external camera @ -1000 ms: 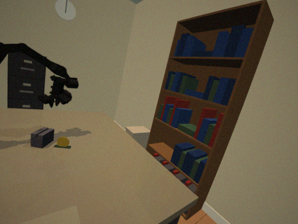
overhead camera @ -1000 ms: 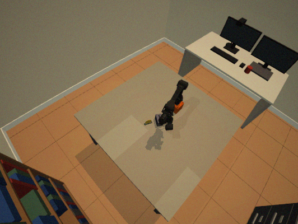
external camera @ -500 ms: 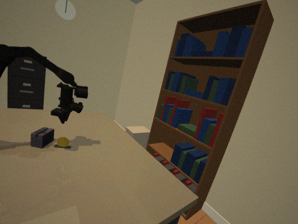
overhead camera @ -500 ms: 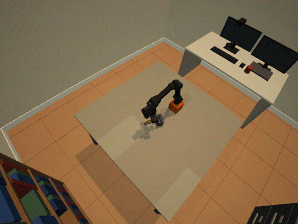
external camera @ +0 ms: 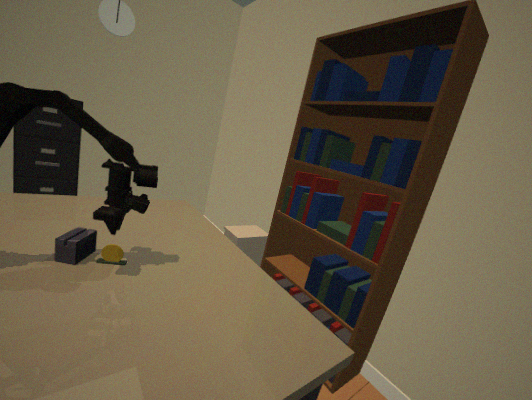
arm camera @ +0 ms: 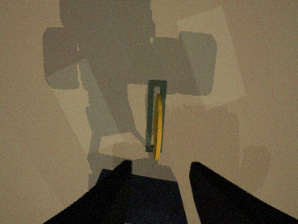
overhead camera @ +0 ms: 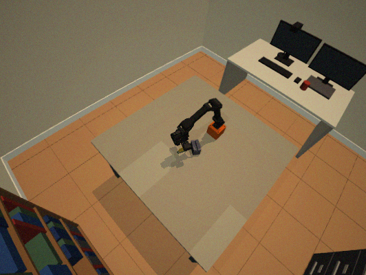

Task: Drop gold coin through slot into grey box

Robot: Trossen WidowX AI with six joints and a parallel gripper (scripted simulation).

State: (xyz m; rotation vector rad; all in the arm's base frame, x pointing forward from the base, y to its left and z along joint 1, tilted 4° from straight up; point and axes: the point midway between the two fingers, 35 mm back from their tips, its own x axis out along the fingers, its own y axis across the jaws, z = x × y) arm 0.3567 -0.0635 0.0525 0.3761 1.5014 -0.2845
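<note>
Right now my gripper tip is 70 mm above the gold coin.
</note>
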